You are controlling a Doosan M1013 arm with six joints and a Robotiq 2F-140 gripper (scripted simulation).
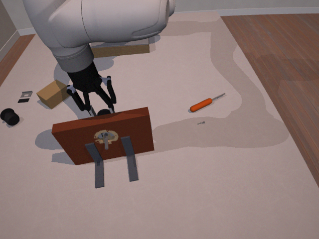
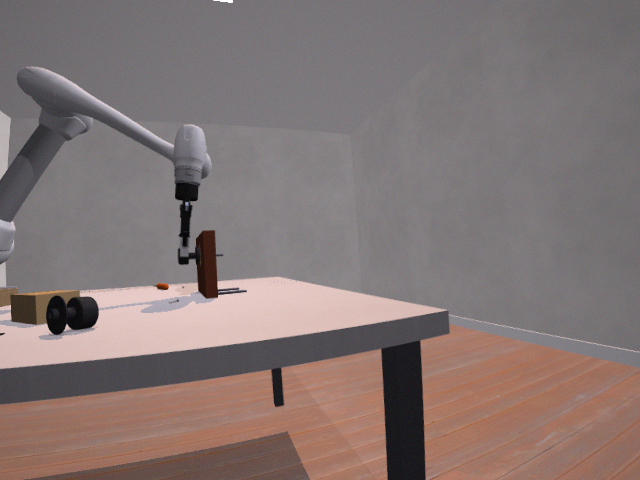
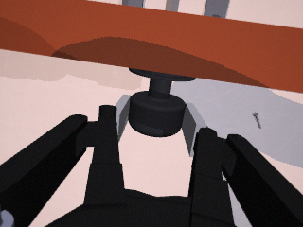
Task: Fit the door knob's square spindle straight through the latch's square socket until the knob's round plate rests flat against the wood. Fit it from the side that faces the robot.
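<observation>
The latch socket lies 70 mm ahead of my hand, 30 mm below it and 20 mm to the left of it. Round my hand: tan box: 350 mm to the right, 230 mm behind, 130 mm below; then brown wood panel: 70 mm ahead, 50 mm below, 20 mm to the left; then screw: 360 mm to the left, 160 mm below, 100 mm behind.
</observation>
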